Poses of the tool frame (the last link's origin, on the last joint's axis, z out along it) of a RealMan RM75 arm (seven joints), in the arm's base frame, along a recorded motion.
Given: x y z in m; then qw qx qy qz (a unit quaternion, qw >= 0).
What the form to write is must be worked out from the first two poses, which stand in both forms.
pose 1, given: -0.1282 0.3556 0.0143 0.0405 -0.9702 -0.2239 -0.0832
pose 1, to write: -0.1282 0.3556 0.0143 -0.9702 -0.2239 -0.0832 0.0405
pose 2, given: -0.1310 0.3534 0.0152 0.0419 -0.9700 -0.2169 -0.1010
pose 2, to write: -0.1310 0.3534 0.0152 -0.9700 -0.2169 -0.1010 0.0419
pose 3, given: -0.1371 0.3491 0.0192 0.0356 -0.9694 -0.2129 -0.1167
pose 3, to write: -0.1371 0.3491 0.0192 -0.9694 -0.2129 -0.1167 0.0356
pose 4, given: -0.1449 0.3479 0.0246 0.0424 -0.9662 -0.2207 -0.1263
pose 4, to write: -0.1449 0.3479 0.0246 -0.9662 -0.2207 -0.1263 0.0424
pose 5, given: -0.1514 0.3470 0.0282 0.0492 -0.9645 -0.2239 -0.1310
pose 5, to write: -0.1514 0.3470 0.0282 -0.9645 -0.2239 -0.1310 0.0492
